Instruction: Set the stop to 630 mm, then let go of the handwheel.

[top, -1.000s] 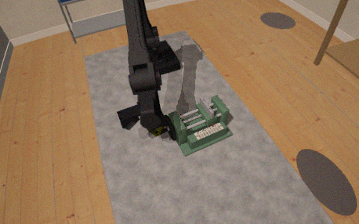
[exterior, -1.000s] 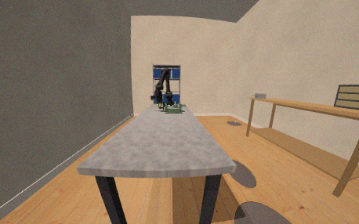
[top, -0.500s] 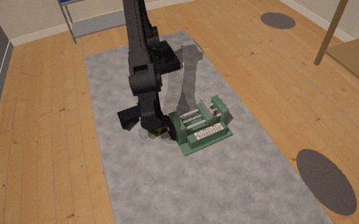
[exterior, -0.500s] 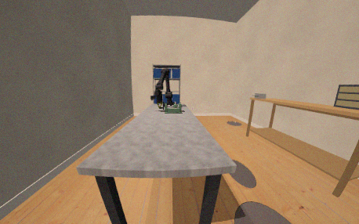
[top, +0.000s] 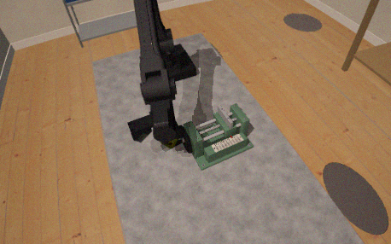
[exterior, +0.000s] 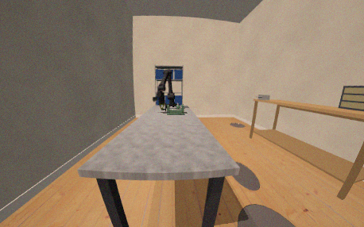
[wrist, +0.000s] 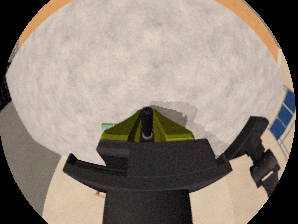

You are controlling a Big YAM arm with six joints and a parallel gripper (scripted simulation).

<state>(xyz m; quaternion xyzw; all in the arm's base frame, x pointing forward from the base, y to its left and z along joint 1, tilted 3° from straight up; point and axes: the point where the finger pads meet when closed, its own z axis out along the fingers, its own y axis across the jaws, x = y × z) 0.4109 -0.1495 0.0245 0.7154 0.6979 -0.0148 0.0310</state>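
The black handwheel lies 30 mm to the left of my hand and 10 mm ahead of it. Also, from my hand: grey stop block: 190 mm to the left, 40 mm ahead, 40 mm above.
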